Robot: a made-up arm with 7 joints. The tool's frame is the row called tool. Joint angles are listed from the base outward.
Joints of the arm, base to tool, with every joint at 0 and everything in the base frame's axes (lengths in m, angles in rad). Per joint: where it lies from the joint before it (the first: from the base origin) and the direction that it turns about. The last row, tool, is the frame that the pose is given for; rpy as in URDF.
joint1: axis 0 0 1 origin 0 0 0.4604
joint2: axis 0 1 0 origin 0 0 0
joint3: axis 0 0 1 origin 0 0 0.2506
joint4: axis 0 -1 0 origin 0.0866 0 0
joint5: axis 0 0 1 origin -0.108 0 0.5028
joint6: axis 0 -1 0 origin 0 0 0
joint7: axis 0 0 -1 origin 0.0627 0 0
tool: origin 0 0 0 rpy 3.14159 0 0
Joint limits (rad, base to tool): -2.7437..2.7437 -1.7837..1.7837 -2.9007..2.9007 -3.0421..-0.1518 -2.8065..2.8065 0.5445..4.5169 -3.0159..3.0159
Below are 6 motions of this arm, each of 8 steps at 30 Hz.
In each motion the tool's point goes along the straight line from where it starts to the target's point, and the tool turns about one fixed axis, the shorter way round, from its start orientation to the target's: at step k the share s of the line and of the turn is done. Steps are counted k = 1, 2, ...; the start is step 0. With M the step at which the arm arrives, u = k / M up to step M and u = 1 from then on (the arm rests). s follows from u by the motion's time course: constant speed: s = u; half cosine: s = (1 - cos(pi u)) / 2; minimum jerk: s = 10 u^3 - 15 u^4 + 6 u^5.
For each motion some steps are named. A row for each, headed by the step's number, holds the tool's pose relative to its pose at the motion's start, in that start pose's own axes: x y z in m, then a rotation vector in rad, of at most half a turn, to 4 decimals.
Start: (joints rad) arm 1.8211 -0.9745 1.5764 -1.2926 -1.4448 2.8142 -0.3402
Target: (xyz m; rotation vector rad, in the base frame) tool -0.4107 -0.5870 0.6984 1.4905 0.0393 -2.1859
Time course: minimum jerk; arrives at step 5
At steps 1, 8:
1: -0.0002 0.0010 -0.0006 -0.0037 0.0001 -0.0075
8: -0.0037 0.0173 -0.0108 -0.0641 0.0011 -0.1302

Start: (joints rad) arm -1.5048 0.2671 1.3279 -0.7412 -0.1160 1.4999 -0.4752
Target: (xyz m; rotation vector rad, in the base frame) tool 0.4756 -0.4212 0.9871 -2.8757 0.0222 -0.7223
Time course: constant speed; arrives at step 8
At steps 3, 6, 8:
3: -0.0250 0.0548 0.0666 0.0792 -0.0699 0.0859
6: -0.0500 0.1096 0.1332 0.1583 -0.1398 0.1717
8: -0.0667 0.1461 0.1776 0.2111 -0.1863 0.2289

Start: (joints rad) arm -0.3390 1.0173 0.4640 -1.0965 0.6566 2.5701 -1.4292
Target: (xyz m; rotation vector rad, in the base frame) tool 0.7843 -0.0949 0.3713 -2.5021 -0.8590 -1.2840
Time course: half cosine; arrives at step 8
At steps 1, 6, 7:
1: -0.0014 0.0002 0.0000 -0.0061 -0.0009 0.0005
6: -0.0317 0.0052 0.0006 -0.1359 -0.0191 0.0106
7: -0.0357 0.0059 0.0007 -0.1531 -0.0216 0.0120

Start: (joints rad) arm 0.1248 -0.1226 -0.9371 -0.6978 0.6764 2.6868 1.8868
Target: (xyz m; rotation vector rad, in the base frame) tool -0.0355 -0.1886 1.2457 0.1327 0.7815 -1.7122
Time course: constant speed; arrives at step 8
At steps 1, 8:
1: -0.0090 -0.0083 -0.0144 0.0604 0.0052 -0.0479
8: -0.0716 -0.0661 -0.1154 0.4833 0.0413 -0.3830

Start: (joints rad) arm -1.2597 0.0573 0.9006 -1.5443 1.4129 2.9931 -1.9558
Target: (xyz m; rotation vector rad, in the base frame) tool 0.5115 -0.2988 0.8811 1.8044 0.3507 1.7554
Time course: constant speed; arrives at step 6
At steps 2, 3, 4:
2: 0.0155 0.0153 -0.0098 -0.0173 0.0171 -0.0392
3: 0.0232 0.0229 -0.0146 -0.0260 0.0257 -0.0588
4: 0.0309 0.0306 -0.0195 -0.0347 0.0342 -0.0785

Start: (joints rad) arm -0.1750 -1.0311 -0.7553 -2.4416 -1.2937 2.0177 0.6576
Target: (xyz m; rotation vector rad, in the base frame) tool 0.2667 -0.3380 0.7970 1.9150 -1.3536 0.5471
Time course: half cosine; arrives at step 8
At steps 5, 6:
5: 0.0029 -0.0259 -0.0465 -0.0740 0.0220 0.0393
6: 0.0036 -0.0320 -0.0574 -0.0913 0.0271 0.0486

